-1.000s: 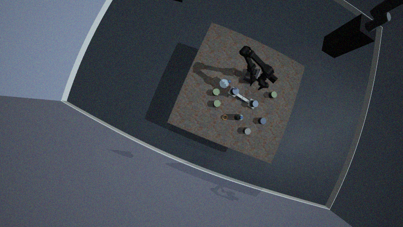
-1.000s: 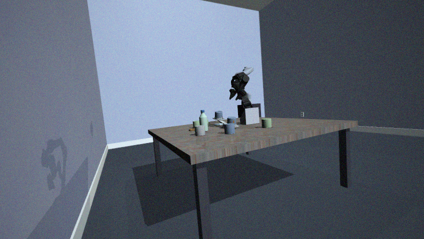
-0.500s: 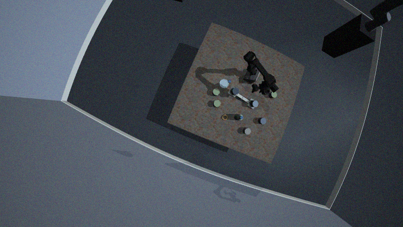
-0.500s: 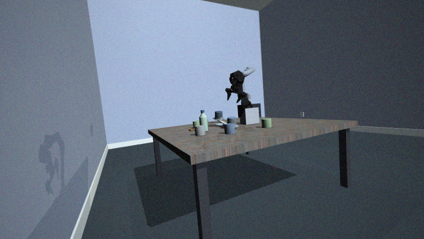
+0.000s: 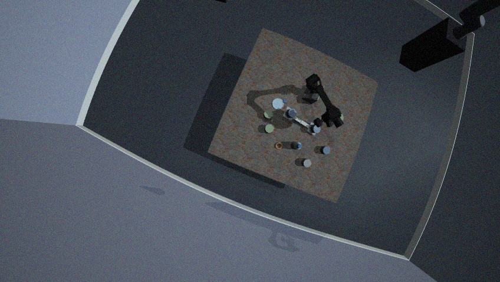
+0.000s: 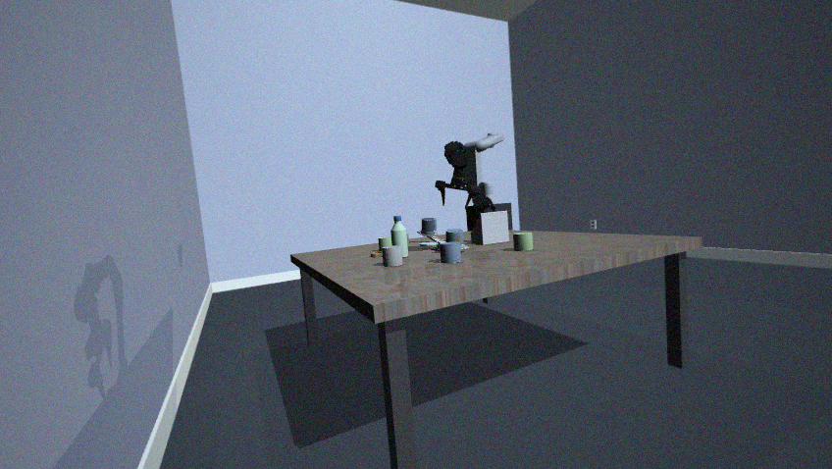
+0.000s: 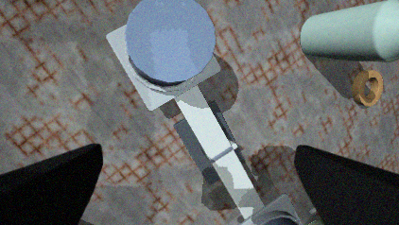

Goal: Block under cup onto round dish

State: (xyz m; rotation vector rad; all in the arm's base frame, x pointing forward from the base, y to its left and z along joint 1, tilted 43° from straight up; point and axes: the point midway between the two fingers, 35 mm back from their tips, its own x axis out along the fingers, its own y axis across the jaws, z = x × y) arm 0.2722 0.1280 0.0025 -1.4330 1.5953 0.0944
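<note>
Now: the grey block 14 cm below my gripper tip, 4 cm to the left of it and 4 cm ahead of it. Also, from my gripper tip: grey balance bar (14 cm below, 9 cm to the right, 2 cm ahead); then bottle (23 cm ahead, 7 cm to the right, 7 cm below); then balance (16 cm below, 10 cm to the right, 3 cm ahead).
</note>
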